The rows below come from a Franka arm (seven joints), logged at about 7 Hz.
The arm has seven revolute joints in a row. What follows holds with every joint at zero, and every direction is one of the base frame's. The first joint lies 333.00 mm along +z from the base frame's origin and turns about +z. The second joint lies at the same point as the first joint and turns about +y. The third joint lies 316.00 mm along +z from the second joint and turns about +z. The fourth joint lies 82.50 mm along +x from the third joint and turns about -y. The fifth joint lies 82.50 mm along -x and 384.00 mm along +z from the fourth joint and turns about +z. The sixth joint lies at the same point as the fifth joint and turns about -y. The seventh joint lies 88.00 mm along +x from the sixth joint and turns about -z. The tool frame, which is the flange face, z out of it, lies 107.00 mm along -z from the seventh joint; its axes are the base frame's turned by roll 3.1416, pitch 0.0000 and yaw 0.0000 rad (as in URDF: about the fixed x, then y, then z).
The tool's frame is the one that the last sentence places.
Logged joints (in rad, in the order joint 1, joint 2, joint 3, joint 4, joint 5, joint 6, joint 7), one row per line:
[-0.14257 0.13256 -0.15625 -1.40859 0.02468 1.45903 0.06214]
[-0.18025 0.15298 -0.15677 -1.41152 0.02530 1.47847 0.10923]
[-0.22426 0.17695 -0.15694 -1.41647 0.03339 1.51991 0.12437]
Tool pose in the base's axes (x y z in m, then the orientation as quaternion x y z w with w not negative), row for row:
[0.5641 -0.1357 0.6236 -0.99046 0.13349 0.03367 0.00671]
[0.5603 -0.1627 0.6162 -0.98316 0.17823 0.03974 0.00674]
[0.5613 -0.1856 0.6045 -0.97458 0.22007 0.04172 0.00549]
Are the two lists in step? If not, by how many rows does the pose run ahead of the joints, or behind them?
The pose runs 1 row behind the joints: the pose in row i belongs to the joints in row i - 1.
